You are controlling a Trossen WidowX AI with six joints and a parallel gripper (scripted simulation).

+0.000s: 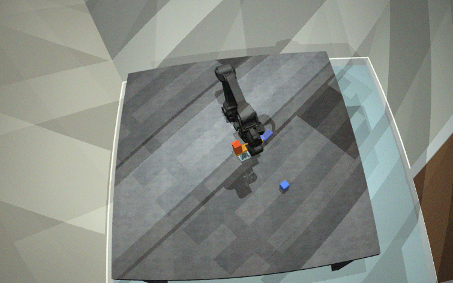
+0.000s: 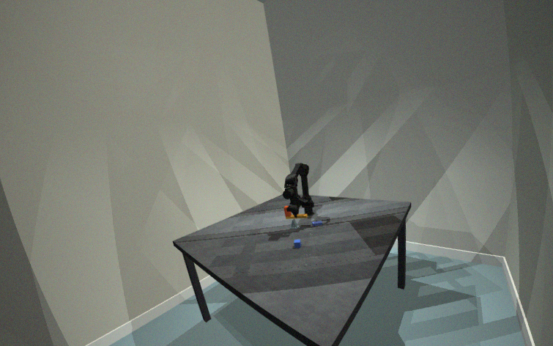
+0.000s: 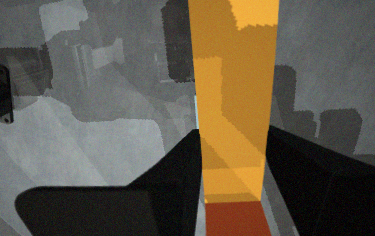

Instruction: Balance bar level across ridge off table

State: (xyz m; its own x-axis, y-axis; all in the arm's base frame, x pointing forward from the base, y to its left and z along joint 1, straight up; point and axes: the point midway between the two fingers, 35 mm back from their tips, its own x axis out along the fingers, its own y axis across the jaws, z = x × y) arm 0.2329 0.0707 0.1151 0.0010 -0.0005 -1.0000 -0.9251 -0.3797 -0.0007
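Now: the flat blue block 100 mm to the left of my gripper tip, 90 mm behind it and 70 mm below it. Also, from my gripper tip: small blue cube (200 mm ahead, 150 mm to the left, 60 mm below).
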